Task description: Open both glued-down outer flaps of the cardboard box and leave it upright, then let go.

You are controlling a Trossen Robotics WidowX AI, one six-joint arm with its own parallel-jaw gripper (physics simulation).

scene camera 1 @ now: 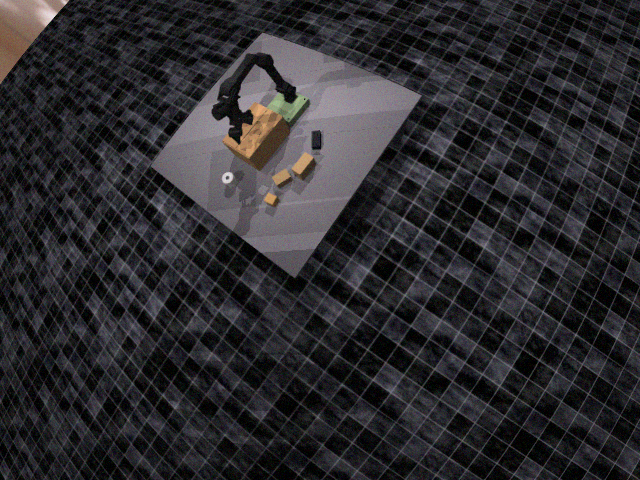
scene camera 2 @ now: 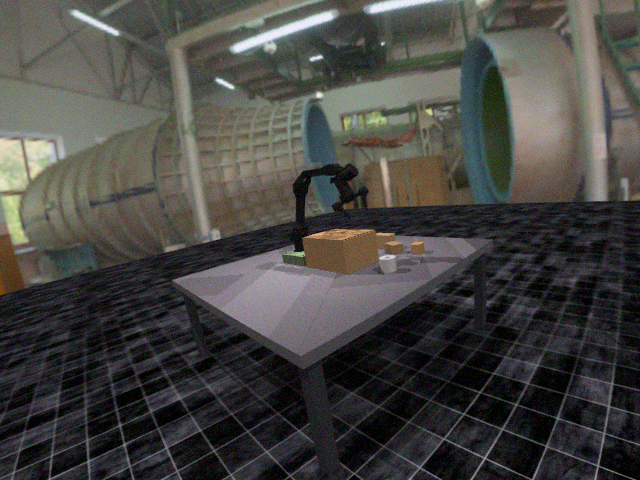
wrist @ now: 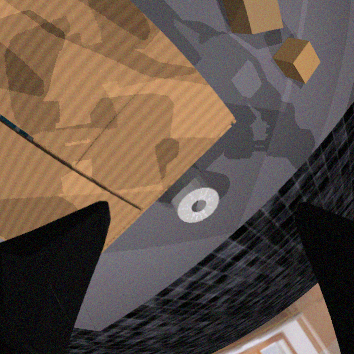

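Seen in the pictures: gripper, fingertip midpoint: (scene camera 1: 240, 139) (scene camera 2: 359, 214) (wrist: 206, 212); arm's base, link origin: (scene camera 1: 290, 98) (scene camera 2: 300, 250).
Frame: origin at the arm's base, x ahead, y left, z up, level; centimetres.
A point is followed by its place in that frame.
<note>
The cardboard box (scene camera 1: 271, 147) {x 33.3, y 12.3, z 0.4 cm} (scene camera 2: 336, 253) {x 42.5, y -9.7, z 4.0 cm} stands upright on the table. Its two outer flaps, one above the seam (wrist: 135, 130) {x 41.6, y 6.3, z 10.5 cm} and one below it (wrist: 30, 180) {x 37.7, y -1.7, z 10.4 cm} in the wrist view, lie flat and meet at a narrow dark seam. A dark teal strip shows in the seam at the wrist view's left edge. My gripper (scene camera 1: 245, 131) {x 43.2, y 7.0, z 18.8 cm} (scene camera 2: 352, 202) (wrist: 206, 212) {x 43.2, y 7.0, z 18.8 cm} is open and empty, above the box's end near the white roll. In the wrist view, one finger overlaps the lower flap and the other lies past the box's edge.
A white roll (scene camera 1: 222, 178) {x 64.0, y -0.7, z 1.0 cm} (scene camera 2: 387, 265) {x 64.0, y -1.0, z -1.7 cm} (wrist: 185, 209) {x 60.6, y 0.0, z 0.9 cm} stands near the box's end. Cardboard-coloured blocks (scene camera 1: 303, 165) (scene camera 2: 393, 248) (wrist: 306, 62) and a black item (scene camera 1: 316, 139) {x 14.9, y 30.5, z -1.9 cm} lie beside the box. A green base (scene camera 1: 297, 109) {x 4.8, y 9.0, z 0.0 cm} (scene camera 2: 294, 257) {x 7.4, y -9.7, z -1.0 cm} is by the arm. Table edges (scene camera 2: 237, 324) {x 49.3, y -63.9, z -6.9 cm} surround them.
</note>
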